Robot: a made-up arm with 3 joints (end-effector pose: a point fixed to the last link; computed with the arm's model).
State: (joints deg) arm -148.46 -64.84 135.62
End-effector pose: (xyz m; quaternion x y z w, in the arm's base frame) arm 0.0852 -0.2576 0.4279 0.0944 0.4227 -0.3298 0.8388
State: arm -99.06 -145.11 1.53
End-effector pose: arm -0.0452 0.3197 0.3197 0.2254 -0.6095 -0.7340 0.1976
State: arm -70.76 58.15 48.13
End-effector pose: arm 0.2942 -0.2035 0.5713 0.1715 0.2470 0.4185 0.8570
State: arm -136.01 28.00 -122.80
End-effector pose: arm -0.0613 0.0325 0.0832 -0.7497 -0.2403 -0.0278 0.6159
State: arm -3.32 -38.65 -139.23
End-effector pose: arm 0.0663 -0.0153 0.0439 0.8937 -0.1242 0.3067 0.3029
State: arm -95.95 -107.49 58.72
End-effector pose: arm -0.1601 0.1145 0.5324 0.1888 -0.1768 -0.7868 0.5604
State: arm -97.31 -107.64 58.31
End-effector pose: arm -0.1611 0.1072 0.5338 0.1971 -0.1704 -0.7890 0.5565
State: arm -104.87 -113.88 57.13
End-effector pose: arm -0.1417 0.0852 0.5480 0.2208 -0.1311 -0.8278 0.4989
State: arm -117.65 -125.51 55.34
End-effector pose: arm -0.0962 0.0410 0.5726 0.2368 -0.0544 -0.8874 0.3918
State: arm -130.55 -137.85 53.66
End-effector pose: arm -0.0378 -0.0189 0.5905 0.2236 0.0343 -0.9325 0.2816
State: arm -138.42 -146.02 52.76
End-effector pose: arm 0.0055 -0.0632 0.5940 0.1986 0.0932 -0.9518 0.2143
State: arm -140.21 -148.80 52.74
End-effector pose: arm 0.0214 -0.0743 0.5943 0.1859 0.1086 -0.9570 0.1943
